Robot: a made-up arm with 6 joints. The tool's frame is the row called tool. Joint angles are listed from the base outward. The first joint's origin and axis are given. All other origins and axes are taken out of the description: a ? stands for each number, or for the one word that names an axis. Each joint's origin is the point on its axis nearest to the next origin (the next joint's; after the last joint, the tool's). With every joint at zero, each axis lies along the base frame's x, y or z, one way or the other. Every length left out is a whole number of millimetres.
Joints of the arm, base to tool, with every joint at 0 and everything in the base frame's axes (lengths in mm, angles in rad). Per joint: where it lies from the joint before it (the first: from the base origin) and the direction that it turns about. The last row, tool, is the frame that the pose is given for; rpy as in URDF.
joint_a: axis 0 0 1 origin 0 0 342
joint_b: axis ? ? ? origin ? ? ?
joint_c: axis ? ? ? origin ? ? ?
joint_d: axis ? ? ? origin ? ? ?
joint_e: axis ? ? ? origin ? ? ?
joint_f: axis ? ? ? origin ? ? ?
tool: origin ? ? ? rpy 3.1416 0 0
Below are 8 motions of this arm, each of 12 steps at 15 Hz.
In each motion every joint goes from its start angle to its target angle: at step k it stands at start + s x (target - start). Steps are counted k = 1, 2, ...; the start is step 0. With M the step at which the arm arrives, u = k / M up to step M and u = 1 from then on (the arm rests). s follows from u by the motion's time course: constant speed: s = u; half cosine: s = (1 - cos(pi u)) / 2; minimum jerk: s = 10 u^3 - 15 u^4 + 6 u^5.
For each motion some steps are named. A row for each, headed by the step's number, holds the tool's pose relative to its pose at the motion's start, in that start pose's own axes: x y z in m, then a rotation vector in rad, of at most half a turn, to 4 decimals.
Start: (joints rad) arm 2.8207 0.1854 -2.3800 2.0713 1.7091 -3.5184
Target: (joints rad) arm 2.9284 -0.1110 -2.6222 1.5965 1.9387 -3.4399
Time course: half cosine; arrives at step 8
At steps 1, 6, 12:
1: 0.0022 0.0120 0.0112 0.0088 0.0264 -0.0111
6: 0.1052 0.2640 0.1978 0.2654 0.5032 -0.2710
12: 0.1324 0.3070 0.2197 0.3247 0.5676 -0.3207

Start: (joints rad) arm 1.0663 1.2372 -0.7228 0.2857 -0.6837 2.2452
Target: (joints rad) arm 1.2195 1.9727 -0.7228 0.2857 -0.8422 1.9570
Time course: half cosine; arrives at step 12
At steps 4, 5, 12:
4: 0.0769 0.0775 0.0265 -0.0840 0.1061 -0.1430
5: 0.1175 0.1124 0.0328 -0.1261 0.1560 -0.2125
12: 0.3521 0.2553 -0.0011 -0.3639 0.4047 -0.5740

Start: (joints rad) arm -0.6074 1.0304 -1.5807 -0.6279 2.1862 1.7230
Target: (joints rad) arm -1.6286 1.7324 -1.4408 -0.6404 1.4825 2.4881
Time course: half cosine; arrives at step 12
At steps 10, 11, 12:
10: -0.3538 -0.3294 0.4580 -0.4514 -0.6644 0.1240
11: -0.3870 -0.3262 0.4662 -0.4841 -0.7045 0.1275
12: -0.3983 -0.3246 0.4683 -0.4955 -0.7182 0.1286

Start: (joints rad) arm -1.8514 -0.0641 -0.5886 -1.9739 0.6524 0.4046
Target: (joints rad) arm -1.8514 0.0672 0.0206 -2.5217 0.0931 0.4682
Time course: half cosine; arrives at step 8
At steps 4, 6, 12:
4: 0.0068 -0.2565 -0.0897 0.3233 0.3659 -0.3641
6: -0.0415 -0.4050 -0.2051 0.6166 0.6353 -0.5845
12: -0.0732 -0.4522 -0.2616 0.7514 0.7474 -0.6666

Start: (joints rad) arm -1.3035 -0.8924 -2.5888 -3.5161 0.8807 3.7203
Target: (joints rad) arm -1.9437 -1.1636 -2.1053 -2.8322 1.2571 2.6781
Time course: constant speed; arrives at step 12
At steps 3, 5, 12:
3: -0.0280 -0.0878 0.0163 0.0452 0.0420 -0.1995
5: -0.0478 -0.1438 0.0179 0.0607 0.0728 -0.3388
12: -0.1167 -0.3123 -0.0284 0.0353 0.1827 -0.8786

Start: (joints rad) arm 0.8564 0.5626 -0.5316 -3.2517 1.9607 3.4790
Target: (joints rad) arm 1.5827 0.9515 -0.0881 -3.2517 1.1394 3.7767
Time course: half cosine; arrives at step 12
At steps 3, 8, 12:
3: -0.0493 -0.0390 -0.0837 0.0078 -0.2618 0.0812
8: -0.0259 -0.0783 -0.4640 -0.0317 -1.3457 0.1096
12: 0.0777 -0.0329 -0.5714 -0.1064 -1.7544 -0.0535

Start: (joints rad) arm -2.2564 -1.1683 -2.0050 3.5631 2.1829 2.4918
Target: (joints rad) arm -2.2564 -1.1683 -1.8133 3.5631 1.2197 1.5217
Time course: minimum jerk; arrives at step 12
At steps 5, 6, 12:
5: -0.0349 -0.0062 -0.0818 0.2975 -0.2625 -0.3566
6: -0.0447 -0.0034 -0.1224 0.4571 -0.3498 -0.5088
12: -0.0474 0.0313 -0.2604 1.0810 -0.4912 -0.9411

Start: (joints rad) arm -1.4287 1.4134 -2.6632 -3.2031 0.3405 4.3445
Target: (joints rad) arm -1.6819 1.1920 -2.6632 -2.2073 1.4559 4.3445
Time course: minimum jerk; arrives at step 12
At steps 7, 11, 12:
7: 0.2961 -0.1516 0.0088 0.6239 0.8358 0.4621
11: 0.4598 -0.1883 -0.0728 0.8799 1.3747 0.5829
12: 0.4620 -0.1886 -0.0744 0.8831 1.3832 0.5840

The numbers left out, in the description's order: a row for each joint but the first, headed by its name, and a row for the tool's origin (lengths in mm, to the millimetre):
joint_b: axis 0 1 0, xyz 0 0 0
joint_c: axis 0 1 0, xyz 65 0 345
joint_d: axis 0 0 -1, xyz 118 0 -520
joint_e: axis 0 1 0, xyz 0 0 0
joint_f: axis 0 0 -1, xyz 108 0 -137
tool: xyz 0 0 0

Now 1 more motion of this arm.
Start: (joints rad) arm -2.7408 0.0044 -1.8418 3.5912 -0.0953 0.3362
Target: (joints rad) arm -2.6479 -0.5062 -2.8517 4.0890 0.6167 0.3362
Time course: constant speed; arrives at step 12
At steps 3, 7, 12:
3: -0.1873 0.2104 -0.1085 -0.3596 -0.4024 0.1328
7: -0.3903 0.4096 -0.4229 -0.8520 -0.8835 0.3775
12: -0.4851 0.4274 -0.9580 -1.4839 -1.3523 0.8046

